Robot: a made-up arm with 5 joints. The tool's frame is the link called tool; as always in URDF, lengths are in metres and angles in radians. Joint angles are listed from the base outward.
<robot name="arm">
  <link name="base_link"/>
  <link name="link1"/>
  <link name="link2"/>
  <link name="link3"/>
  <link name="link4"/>
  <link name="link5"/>
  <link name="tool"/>
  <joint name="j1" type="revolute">
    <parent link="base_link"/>
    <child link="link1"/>
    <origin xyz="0.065 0 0.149" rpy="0 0 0"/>
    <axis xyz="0 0 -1"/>
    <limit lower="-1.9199" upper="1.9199"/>
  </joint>
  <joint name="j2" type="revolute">
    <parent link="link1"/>
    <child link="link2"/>
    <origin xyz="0.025 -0.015 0.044" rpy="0 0 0"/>
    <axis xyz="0 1 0"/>
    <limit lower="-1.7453" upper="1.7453"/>
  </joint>
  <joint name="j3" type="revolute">
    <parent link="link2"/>
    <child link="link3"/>
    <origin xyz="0.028 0 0.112" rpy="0 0 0"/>
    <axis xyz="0 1 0"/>
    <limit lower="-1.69" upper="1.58"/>
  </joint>
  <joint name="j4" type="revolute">
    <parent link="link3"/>
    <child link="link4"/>
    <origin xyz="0.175 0 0.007" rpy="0 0 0"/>
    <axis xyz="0 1 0"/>
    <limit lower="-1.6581" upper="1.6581"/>
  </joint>
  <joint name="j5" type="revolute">
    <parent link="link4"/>
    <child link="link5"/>
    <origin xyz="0.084 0.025 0" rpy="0 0 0"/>
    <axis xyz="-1 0 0"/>
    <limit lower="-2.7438" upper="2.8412"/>
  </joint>
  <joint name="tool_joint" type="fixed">
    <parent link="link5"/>
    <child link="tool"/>
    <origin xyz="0 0 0" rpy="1.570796 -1.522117 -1.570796"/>
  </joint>
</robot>
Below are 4 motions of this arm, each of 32 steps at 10 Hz.
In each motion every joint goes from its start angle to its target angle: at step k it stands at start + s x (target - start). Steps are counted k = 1, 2, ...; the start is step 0. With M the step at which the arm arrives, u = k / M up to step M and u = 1 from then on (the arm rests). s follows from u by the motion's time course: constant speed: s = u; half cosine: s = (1 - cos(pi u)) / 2; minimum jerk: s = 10 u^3 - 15 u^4 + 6 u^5.
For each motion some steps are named. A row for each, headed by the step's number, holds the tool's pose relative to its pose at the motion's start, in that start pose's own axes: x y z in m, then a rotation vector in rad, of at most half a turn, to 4 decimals.
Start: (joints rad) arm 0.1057 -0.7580 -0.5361 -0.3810 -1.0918
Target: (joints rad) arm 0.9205 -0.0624 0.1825 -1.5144 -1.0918
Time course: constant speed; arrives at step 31
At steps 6, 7, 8, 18, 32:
6: -0.0168 -0.0609 0.0170 -0.0442 0.0337 0.1573
7: -0.0176 -0.0710 0.0211 -0.0519 0.0385 0.1835
8: -0.0177 -0.0810 0.0255 -0.0596 0.0431 0.2098
18: 0.0100 -0.1664 0.0856 -0.1409 0.0765 0.4735
32: 0.0962 -0.2083 0.1887 -0.2532 0.0838 0.8168

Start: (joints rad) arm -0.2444 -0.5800 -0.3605 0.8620 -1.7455
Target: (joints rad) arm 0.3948 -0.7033 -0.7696 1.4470 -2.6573
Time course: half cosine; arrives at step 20
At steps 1, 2, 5, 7, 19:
1: 0.0006 0.0004 0.0005 0.0006 -0.0039 -0.0053
2: 0.0023 0.0017 0.0020 0.0024 -0.0155 -0.0211
5: 0.0126 0.0099 0.0128 0.0193 -0.0917 -0.1265
7: 0.0216 0.0173 0.0252 0.0460 -0.1689 -0.2359
19: 0.0355 0.0366 0.1052 0.3691 -0.5429 -0.8414

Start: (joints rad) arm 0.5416 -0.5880 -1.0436 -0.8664 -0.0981
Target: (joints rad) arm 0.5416 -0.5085 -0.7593 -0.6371 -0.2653
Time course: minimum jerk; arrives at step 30
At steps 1, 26, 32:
1: 0.0000 0.0000 0.0000 0.0000 0.0002 -0.0001
26: -0.0859 -0.0127 0.0715 -0.1321 0.5672 -0.1593
32: -0.0872 -0.0129 0.0733 -0.1356 0.5781 -0.1623

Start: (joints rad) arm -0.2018 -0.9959 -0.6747 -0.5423 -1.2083
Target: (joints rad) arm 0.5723 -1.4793 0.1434 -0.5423 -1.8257
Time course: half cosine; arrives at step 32
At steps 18, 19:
18: -0.0492 -0.0106 0.0388 -0.1629 0.2607 0.0309
19: -0.0517 -0.0123 0.0429 -0.1795 0.2751 0.0360

